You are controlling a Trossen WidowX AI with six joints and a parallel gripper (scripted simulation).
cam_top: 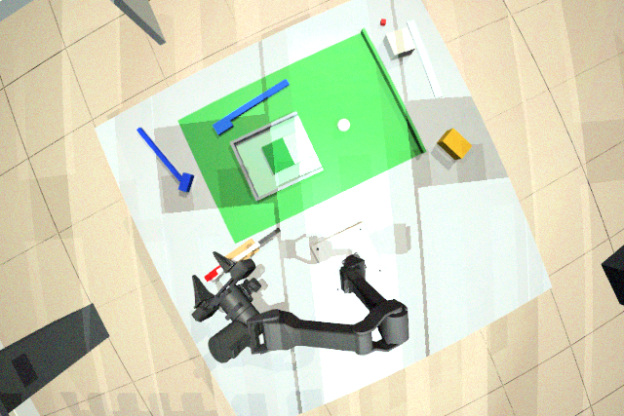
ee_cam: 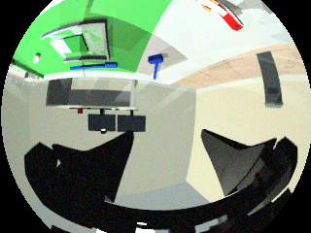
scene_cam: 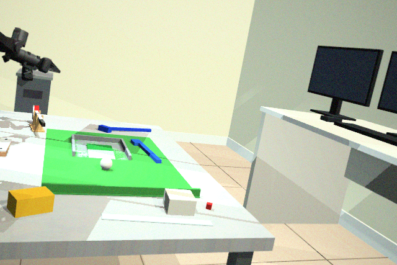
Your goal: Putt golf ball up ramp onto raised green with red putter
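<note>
Right now the red putter is 210 mm below my gripper tip, 60 mm behind it and 10 mm to the right of it. Also, from my gripper tip: white block: 850 mm to the right, 260 mm ahead, 250 mm below; white golf ball: 530 mm to the right, 240 mm below, 130 mm ahead; yellow block: 820 mm to the right, 250 mm below, 130 mm behind.
</note>
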